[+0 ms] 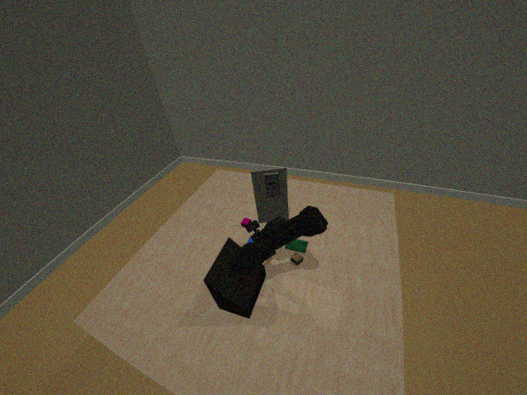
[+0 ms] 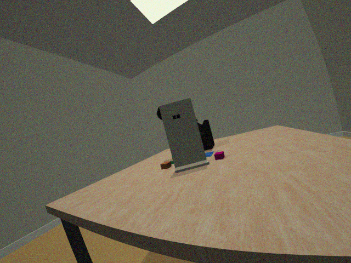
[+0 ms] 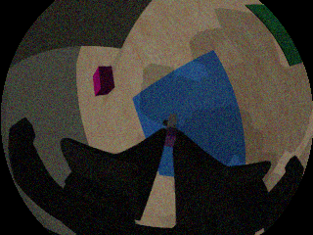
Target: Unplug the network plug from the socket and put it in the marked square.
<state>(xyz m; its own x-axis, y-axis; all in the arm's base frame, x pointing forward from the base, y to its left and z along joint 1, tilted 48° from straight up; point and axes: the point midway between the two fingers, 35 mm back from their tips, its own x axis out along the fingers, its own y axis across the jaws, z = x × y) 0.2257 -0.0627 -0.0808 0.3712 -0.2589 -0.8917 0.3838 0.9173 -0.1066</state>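
The network plug lies 1 cm ahead of my gripper tip. Round my gripper tip: blue marked square (2 cm below); then grey upright panel (20 cm ahead, 2 cm to the right, 14 cm above).
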